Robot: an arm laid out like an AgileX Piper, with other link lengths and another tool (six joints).
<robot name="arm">
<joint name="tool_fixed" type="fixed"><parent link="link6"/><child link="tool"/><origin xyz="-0.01 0.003 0.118" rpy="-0.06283 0 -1.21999"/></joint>
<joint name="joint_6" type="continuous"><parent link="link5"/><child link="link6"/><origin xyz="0 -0.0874 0" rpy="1.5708 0 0"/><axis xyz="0 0 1"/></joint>
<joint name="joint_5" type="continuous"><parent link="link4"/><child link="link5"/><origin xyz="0 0 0" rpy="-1.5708 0 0"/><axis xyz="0 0 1"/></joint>
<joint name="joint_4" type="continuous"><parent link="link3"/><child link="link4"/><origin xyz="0.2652 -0.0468 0" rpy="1.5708 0 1.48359"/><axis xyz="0 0 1"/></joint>
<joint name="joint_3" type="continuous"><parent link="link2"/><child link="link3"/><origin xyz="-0.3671 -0.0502 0"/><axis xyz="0 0 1"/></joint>
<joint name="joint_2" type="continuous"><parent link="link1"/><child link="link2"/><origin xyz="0 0 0" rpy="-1.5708 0 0"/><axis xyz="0 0 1"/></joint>
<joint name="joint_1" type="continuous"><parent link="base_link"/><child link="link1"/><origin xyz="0 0 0.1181"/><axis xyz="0 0 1"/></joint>
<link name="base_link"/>
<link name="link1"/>
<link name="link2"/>
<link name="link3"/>
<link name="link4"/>
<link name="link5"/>
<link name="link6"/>
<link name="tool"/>
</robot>
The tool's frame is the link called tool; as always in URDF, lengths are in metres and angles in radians. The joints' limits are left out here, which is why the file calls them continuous.
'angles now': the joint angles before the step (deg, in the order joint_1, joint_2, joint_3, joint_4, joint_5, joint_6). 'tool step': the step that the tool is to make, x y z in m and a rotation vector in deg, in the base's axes. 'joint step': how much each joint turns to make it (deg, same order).
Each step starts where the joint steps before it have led.
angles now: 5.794 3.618 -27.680 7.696 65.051 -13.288
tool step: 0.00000 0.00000 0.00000 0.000 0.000 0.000
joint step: 0.000 0.000 0.000 0.000 0.000 0.000
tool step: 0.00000 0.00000 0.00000 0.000 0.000 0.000
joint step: 0.000 0.000 0.000 0.000 0.000 0.000
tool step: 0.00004 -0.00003 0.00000 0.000 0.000 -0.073
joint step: -0.075 0.000 0.000 0.002 0.000 -0.002
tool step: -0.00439 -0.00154 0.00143 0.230 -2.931 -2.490
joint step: -2.488 -2.929 0.000 -0.001 -0.011 0.001
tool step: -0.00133 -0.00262 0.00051 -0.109 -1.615 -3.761
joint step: -3.457 -1.633 -0.001 -0.373 0.000 0.193
